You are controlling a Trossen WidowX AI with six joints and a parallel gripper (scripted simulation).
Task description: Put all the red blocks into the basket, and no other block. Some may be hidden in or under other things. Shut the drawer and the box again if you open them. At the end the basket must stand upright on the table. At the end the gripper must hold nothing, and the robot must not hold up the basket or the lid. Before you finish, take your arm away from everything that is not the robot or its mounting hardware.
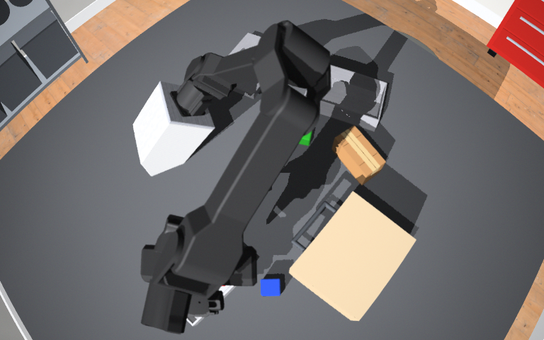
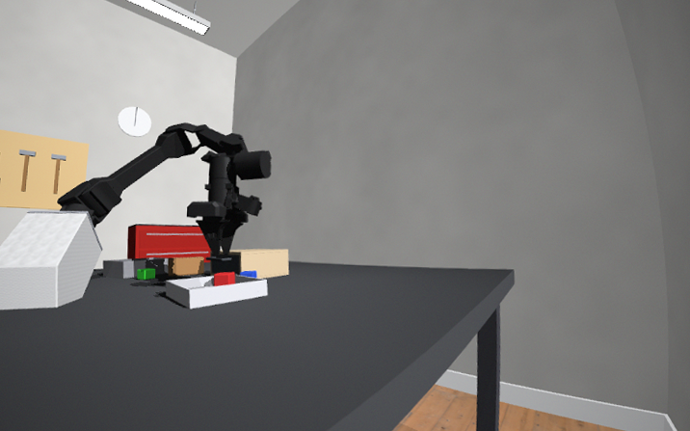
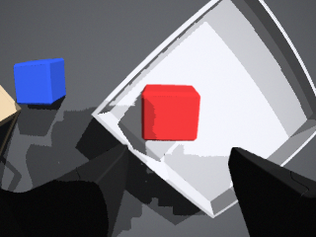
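My hand is 43 cm past the knobbed lid, 33 cm to the right of it and 9 cm above it. Also, from my hand: white basket (2 cm behind, 4 cm to the right, 10 cm below); then blue block (8 cm ahead, 8 cm to the left, 10 cm below); then tan drawer unit (13 cm ahead, 25 cm to the left, 7 cm below).
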